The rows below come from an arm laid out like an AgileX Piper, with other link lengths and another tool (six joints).
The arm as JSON. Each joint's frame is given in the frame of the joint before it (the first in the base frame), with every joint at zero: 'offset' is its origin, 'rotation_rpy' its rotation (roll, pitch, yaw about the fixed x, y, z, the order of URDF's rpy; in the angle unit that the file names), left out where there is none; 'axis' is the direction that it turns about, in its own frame. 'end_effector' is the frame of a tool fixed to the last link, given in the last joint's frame.
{
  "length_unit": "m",
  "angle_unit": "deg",
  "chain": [
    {
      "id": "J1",
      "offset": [
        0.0,
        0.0,
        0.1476
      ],
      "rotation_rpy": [
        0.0,
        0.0,
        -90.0
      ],
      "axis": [
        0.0,
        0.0,
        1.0
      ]
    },
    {
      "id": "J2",
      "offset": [
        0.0,
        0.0,
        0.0
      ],
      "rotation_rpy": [
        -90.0,
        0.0,
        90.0
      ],
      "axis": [
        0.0,
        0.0,
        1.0
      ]
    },
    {
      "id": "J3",
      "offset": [
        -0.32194,
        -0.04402,
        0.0
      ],
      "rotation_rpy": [
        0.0,
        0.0,
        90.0
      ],
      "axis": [
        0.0,
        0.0,
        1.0
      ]
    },
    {
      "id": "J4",
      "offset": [
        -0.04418,
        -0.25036,
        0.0
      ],
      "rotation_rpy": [
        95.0,
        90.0,
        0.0
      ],
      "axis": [
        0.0,
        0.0,
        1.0
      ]
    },
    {
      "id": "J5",
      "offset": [
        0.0,
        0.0,
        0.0
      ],
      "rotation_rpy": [
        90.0,
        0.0,
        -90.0
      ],
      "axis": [
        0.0,
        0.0,
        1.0
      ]
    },
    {
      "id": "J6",
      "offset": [
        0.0,
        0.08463,
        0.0
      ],
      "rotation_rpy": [
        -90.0,
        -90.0,
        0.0
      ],
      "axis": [
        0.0,
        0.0,
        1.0
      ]
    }
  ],
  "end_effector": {
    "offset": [
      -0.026,
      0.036,
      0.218
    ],
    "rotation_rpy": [
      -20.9,
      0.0,
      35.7
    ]
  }
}
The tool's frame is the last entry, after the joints.
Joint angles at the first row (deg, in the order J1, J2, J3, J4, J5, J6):
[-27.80, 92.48, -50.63, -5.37, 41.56, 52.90]
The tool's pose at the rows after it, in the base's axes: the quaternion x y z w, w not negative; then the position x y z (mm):
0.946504 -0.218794 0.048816 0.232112 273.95 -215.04 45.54
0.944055 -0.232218 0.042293 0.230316 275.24 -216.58 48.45
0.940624 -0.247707 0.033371 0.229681 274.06 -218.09 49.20
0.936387 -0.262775 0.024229 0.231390 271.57 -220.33 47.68
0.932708 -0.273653 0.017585 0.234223 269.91 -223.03 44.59
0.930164 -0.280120 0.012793 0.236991 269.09 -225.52 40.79
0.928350 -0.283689 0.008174 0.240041 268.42 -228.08 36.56
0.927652 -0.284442 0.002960 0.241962 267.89 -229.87 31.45
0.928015 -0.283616 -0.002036 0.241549 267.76 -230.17 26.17
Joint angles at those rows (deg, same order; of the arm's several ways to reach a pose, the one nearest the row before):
[-27.77, 92.97, -52.60, -5.09, 43.27, 53.83]
[-27.76, 93.59, -54.33, -5.14, 44.91, 55.47]
[-27.76, 94.28, -55.56, -5.52, 46.21, 57.62]
[-27.76, 95.04, -56.22, -6.30, 46.85, 60.03]
[-27.77, 95.89, -56.51, -7.14, 46.82, 62.00]
[-27.76, 96.74, -56.60, -7.89, 46.48, 63.39]
[-27.76, 97.64, -56.66, -8.65, 46.07, 64.47]
[-27.76, 98.65, -56.71, -9.20, 45.68, 65.10]
[-27.76, 99.61, -56.76, -9.35, 45.36, 65.27]

